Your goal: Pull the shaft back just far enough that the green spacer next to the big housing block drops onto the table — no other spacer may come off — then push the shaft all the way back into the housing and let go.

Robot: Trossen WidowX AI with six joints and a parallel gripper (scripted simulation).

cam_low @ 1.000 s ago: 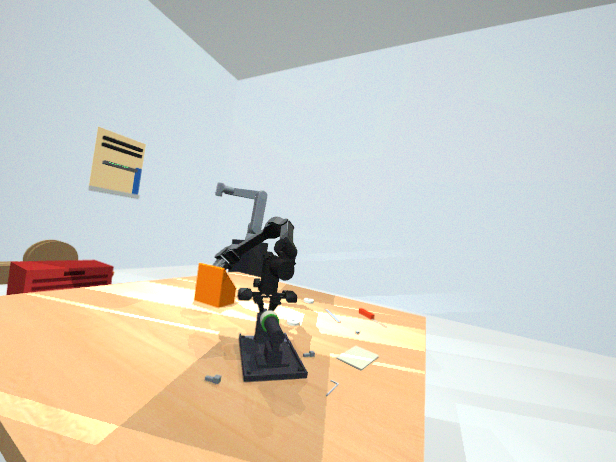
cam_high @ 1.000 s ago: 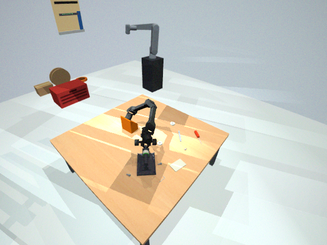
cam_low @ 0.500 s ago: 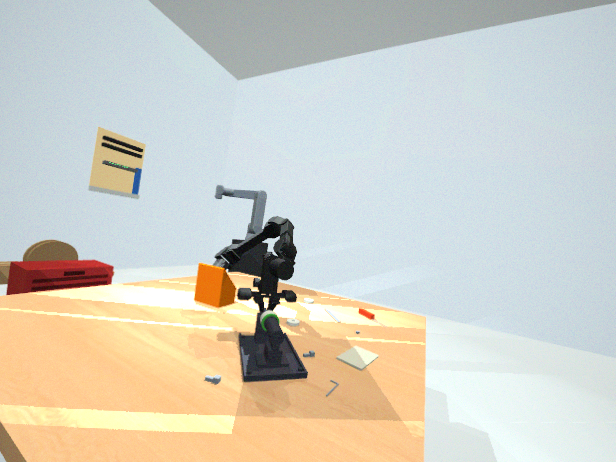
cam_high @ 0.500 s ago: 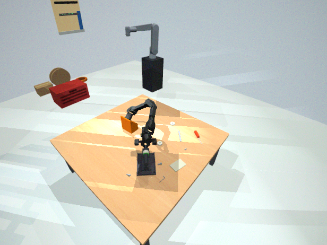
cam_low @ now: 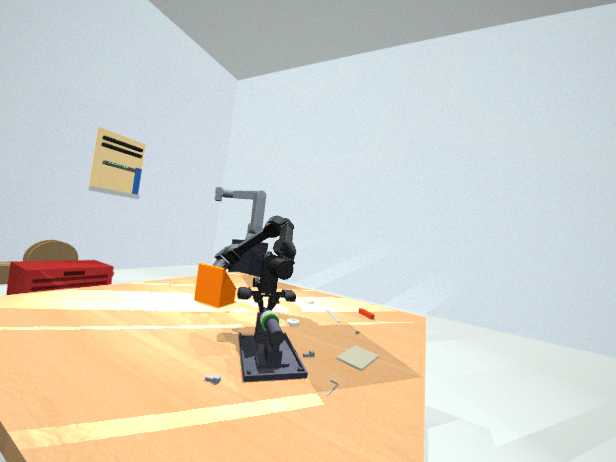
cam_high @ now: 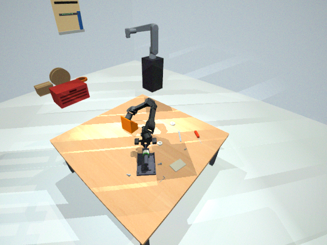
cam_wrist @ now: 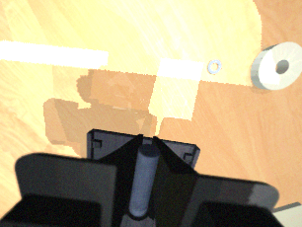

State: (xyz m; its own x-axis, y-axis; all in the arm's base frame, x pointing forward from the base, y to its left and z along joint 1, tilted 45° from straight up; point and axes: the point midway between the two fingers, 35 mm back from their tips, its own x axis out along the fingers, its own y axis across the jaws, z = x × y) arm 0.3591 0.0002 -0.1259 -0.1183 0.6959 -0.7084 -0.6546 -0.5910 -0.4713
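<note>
The grey-blue shaft lies 5 cm ahead of my gripper tip, 5 cm to the right of it and 3 cm above it. The rest, counted from my gripper tip: grey plate (30 cm ahead, 8 cm to the left, 4 cm below); white disc (10 cm behind, 48 cm to the left, 4 cm below); green spacer (8 cm ahead, 7 cm to the right, 3 cm above).
</note>
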